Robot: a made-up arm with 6 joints.
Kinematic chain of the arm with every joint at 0, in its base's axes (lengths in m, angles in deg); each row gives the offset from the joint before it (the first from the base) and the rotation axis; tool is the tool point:
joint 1: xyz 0 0 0.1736 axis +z
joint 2: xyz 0 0.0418 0 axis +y
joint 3: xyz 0 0 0.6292 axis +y
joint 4: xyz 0 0 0.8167 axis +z
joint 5: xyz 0 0 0 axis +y
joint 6: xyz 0 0 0.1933 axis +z
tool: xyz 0 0 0
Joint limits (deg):
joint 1: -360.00..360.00
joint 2: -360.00..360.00
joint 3: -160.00..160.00
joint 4: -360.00..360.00
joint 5: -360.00..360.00
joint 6: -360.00..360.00
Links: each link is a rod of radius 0.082 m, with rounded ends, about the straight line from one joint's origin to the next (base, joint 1, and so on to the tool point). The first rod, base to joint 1, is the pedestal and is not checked.
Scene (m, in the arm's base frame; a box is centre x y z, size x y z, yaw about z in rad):
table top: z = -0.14
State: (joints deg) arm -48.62 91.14 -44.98 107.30 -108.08 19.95
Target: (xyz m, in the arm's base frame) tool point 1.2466 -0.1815 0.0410
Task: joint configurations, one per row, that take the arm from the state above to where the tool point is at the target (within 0.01 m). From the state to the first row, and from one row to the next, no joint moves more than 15 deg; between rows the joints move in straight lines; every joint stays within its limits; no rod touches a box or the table.
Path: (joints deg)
1: -63.15 76.59 -47.84 107.62 -103.96 19.95
2: -77.69 62.05 -50.70 107.95 -99.84 19.95
3: -92.22 47.50 -53.57 108.27 -95.72 19.95
4: -106.76 32.95 -56.43 108.59 -91.60 19.95
5: -121.29 18.40 -59.29 108.91 -87.48 19.95
6: -135.83 3.86 -62.15 109.24 -83.36 19.95
7: -150.36 -10.69 -65.01 109.56 -79.24 19.95
8: -164.90 -25.24 -67.87 109.88 -75.12 19.95
9: -179.43 -39.78 -70.74 110.21 -71.00 19.95
10: -193.96 -54.33 -73.60 110.53 -66.87 19.95

